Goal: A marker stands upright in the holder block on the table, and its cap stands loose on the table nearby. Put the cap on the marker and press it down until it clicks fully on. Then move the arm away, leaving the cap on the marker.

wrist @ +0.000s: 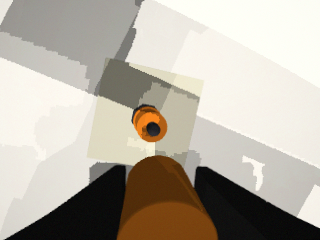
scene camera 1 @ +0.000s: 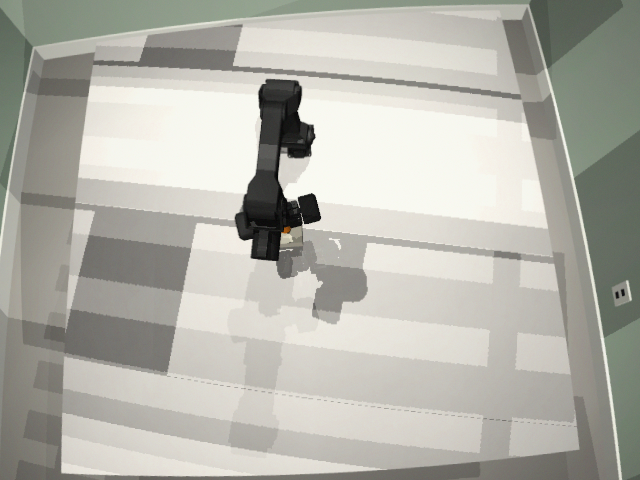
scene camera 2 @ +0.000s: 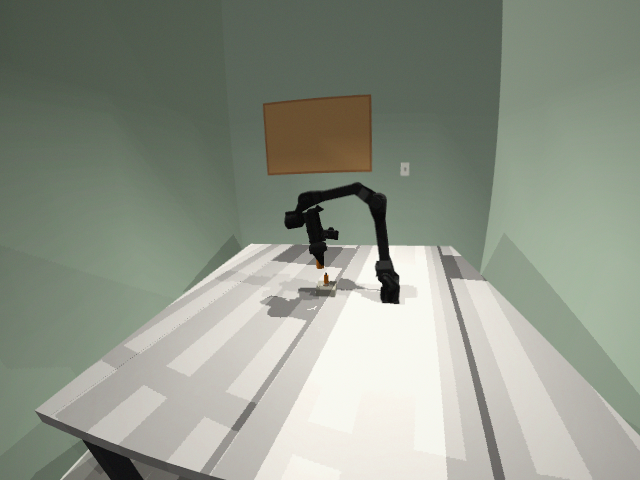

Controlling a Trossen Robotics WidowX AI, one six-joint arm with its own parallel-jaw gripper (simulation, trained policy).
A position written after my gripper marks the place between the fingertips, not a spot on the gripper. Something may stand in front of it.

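Note:
My own gripper [scene camera 1: 283,222] is there for me to see, and the wrist view shows me the gripper [wrist: 160,176] as well.

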